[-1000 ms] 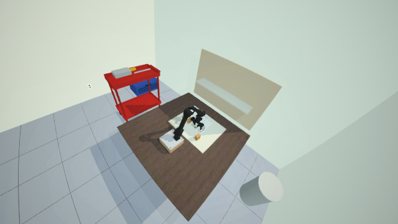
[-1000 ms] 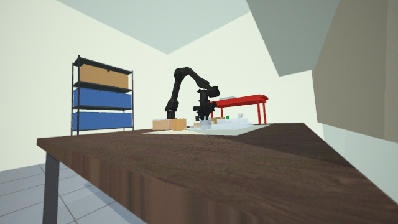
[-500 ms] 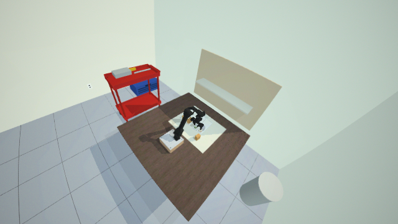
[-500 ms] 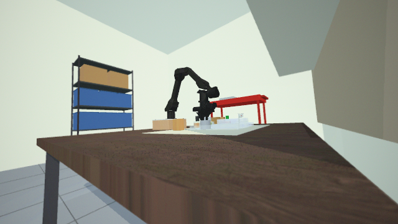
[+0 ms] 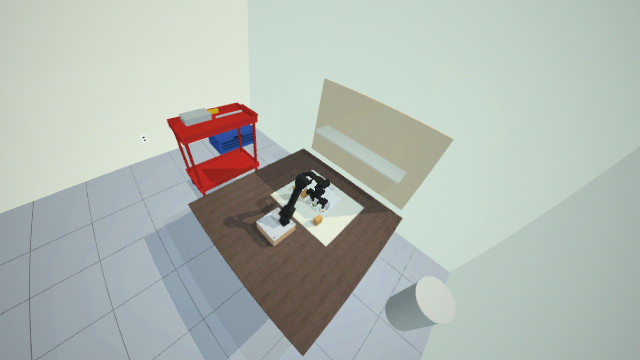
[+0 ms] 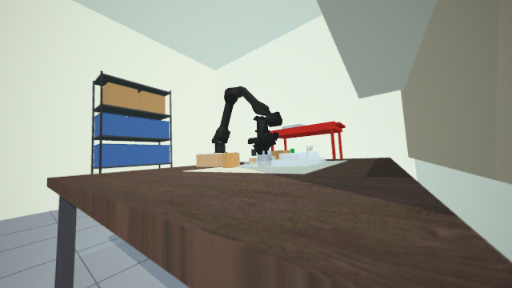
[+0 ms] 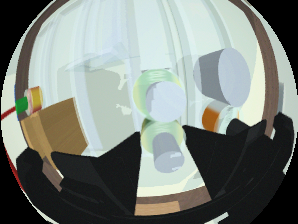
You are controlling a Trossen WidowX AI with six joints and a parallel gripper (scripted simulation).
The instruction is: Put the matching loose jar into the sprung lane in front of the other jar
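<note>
My gripper tip is now 70 mm to the left of the grey cylinder and 60 mm short of it. From my gripper tip the other things lie so: clear sprung lane 140 mm ahead, 40 mm to the left, 10 mm below.
</note>
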